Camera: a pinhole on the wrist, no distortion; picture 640 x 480 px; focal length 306.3 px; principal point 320.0 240.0 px. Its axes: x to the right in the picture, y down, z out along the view. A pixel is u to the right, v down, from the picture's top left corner.
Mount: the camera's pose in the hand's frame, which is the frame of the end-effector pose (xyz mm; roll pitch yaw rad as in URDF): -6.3 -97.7 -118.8 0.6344 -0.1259 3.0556
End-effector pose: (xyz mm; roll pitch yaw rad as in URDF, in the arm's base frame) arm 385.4 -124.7 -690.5 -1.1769 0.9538 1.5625
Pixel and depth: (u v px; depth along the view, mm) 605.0 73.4 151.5
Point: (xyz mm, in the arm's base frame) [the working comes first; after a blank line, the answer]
In the camera's frame: 141.0 -82.4 151.5

384.1 -256.9 -633.4
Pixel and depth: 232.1 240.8 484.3
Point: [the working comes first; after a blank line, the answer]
In the camera's frame: -139.0 1.3 484.3

88.1 -54.1 -893.0
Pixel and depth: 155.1 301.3 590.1
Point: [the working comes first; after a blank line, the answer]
In the camera's frame: -317.7 118.1 590.1

-12.7 135.8 -995.8
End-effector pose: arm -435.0 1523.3 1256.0 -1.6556 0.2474 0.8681
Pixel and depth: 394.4 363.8 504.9
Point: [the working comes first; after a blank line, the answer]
In the camera's frame: 122.6 204.1 504.9

-795.2 1740.2 1193.7
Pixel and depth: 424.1 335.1 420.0
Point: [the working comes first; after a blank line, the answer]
In the camera's frame: 142.7 130.4 420.0

-733.0 1644.6 1199.2
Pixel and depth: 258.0 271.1 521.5
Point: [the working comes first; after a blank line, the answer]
In the camera's frame: -105.6 53.0 521.5

-582.5 1815.8 1038.0
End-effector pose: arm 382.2 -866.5 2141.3 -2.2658 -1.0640 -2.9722
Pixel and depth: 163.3 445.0 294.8
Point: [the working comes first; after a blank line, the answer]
In the camera's frame: -150.8 197.3 294.8

277.6 -1115.1 2276.4
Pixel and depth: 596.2 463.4 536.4
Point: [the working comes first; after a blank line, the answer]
In the camera's frame: 483.7 391.2 536.4

367.2 -1376.6 1626.6
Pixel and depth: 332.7 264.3 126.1
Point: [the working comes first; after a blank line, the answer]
In the camera's frame: 5.2 10.0 126.1

408.0 -873.9 2163.5
